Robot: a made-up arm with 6 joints.
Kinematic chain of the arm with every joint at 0, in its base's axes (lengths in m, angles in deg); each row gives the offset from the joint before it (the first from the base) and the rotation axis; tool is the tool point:
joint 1: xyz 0 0 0.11 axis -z
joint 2: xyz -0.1 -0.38 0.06 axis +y
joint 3: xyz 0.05 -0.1 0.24 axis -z
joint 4: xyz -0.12 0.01 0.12 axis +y
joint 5: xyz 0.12 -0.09 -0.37 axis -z
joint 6: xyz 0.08 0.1 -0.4 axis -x
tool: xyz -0.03 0 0.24
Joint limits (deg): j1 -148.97..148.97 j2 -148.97..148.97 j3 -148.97..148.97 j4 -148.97..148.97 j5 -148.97..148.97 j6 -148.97..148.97
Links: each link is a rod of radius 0.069 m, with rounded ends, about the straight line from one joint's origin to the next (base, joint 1, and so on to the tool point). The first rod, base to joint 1, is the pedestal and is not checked.
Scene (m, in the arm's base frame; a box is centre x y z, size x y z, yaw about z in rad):
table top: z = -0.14
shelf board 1: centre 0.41 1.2 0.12 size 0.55 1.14 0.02 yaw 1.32
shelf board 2: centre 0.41 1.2 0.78 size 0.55 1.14 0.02 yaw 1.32
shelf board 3: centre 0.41 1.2 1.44 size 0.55 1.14 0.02 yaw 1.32
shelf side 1: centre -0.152 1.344 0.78 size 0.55 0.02 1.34 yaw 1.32
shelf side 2: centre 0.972 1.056 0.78 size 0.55 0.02 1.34 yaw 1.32
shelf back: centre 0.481 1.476 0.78 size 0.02 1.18 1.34 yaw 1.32
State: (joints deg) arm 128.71 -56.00 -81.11 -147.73 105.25 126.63
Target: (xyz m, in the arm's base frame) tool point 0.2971 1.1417 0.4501
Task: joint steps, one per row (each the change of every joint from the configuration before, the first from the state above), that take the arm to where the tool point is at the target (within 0.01 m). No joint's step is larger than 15 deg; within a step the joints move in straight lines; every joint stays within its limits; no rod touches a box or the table.
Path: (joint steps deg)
1: -9.93 1.88 -1.17 13.59 1.87 -2.41
2: -9.94 1.87 -1.17 13.59 1.88 -2.40
3: -11.90 -8.76 -4.05 14.32 -1.46 -0.04
4: -11.89 -8.76 -4.04 14.33 -1.47 -0.03
5: -11.90 -8.77 -4.04 14.32 -1.46 -0.04
6: 9.15 -1.61 -0.84 -12.29 -1.43 1.24
7: 9.16 -1.62 -0.83 -12.29 -1.43 1.24
8: 9.16 -1.61 -0.84 -12.28 -1.43 1.24

